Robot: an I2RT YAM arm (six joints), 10 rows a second.
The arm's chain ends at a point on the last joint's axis. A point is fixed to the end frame.
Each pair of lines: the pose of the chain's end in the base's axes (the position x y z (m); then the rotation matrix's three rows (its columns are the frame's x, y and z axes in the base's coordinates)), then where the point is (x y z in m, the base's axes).
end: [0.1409 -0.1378 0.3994], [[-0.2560 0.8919 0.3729], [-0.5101 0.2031 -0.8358], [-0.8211 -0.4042 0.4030]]
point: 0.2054 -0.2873 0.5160
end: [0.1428 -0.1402 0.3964], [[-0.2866 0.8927 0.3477], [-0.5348 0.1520 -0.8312], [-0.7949 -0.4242 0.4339]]
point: 0.2034 -0.2869 0.5185
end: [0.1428 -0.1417 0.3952], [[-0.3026 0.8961 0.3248], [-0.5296 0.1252 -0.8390], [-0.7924 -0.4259 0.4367]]
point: 0.1994 -0.2896 0.5178
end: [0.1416 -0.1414 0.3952], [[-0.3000 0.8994 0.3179], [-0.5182 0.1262 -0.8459], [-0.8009 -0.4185 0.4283]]
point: 0.1967 -0.2911 0.5163
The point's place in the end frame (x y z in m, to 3 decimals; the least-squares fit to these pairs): -0.036 -0.020 0.196
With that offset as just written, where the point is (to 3 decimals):
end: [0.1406 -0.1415 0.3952], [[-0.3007 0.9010 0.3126], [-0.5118 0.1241 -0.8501], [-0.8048 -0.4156 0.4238]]
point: 0.195 -0.292 0.516
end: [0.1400 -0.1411 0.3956], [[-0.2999 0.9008 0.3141], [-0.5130 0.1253 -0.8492], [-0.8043 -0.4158 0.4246]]
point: 0.194 -0.292 0.516
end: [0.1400 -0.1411 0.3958], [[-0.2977 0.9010 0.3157], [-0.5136 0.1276 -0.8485], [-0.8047 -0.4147 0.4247]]
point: 0.195 -0.291 0.516
